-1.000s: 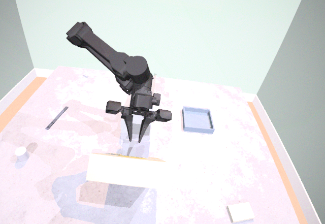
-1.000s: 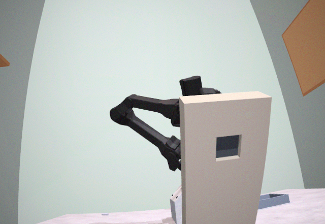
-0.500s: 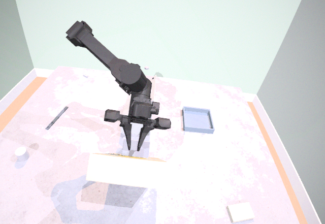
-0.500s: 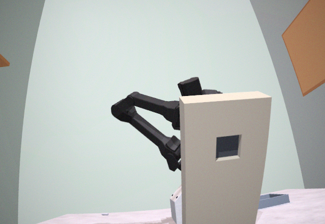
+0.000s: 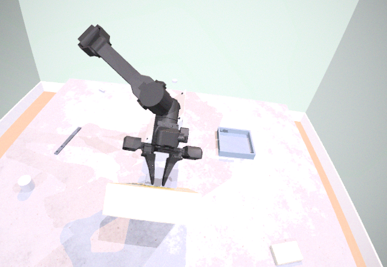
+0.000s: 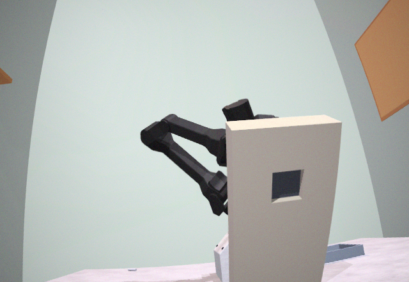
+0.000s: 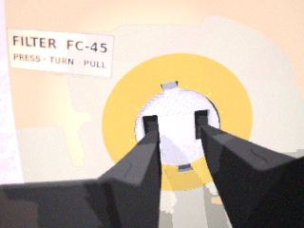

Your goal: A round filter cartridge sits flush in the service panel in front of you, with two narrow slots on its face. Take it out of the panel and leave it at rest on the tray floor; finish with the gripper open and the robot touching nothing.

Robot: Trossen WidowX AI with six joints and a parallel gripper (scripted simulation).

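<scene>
My gripper tip is now 20 mm short of the filter cartridge and 10 mm above it. The rest, counted from my gripper tip: blue tray (430 mm behind, 250 mm to the left, 220 mm below); cream service panel (30 mm behind, 90 mm below); white pad (20 mm ahead, 410 mm to the left, 230 mm below).
</scene>
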